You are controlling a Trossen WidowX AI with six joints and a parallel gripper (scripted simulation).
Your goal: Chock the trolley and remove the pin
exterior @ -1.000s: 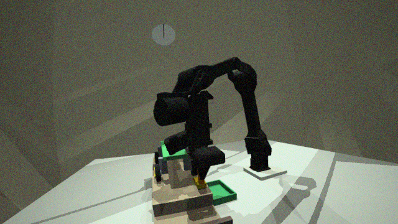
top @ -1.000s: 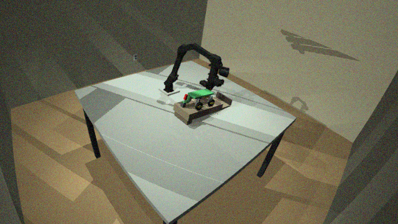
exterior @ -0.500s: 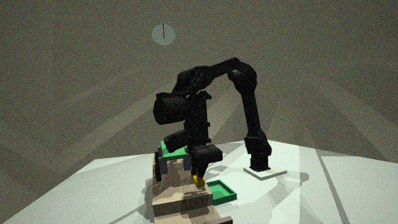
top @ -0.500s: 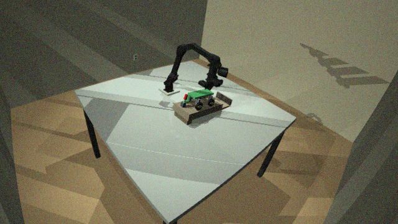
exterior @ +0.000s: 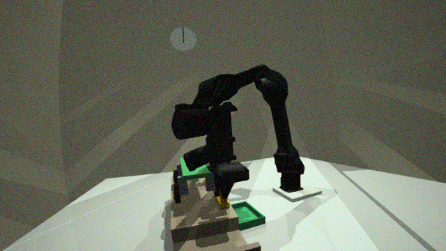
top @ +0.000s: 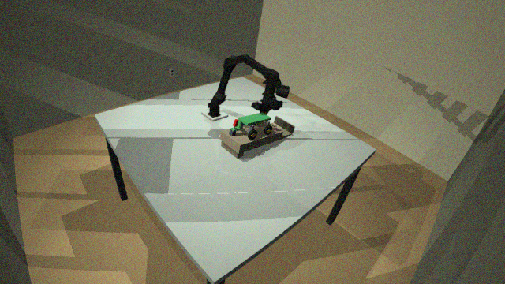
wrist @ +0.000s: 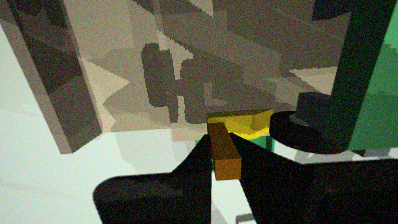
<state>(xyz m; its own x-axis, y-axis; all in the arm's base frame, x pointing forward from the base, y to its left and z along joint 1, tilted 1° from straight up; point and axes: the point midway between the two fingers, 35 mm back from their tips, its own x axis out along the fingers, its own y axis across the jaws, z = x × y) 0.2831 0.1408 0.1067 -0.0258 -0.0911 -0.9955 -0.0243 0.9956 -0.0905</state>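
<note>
Now: gripper tip 2 cm to the left of the yellow chock and 1 cm above it. The rest, counted from my gripper tip: green tray: 10 cm below, 6 cm behind, 5 cm to the right; then ramp: 13 cm to the right, 6 cm ahead, 4 cm below; then trolley: 13 cm to the right, 6 cm ahead, 2 cm above.
</note>
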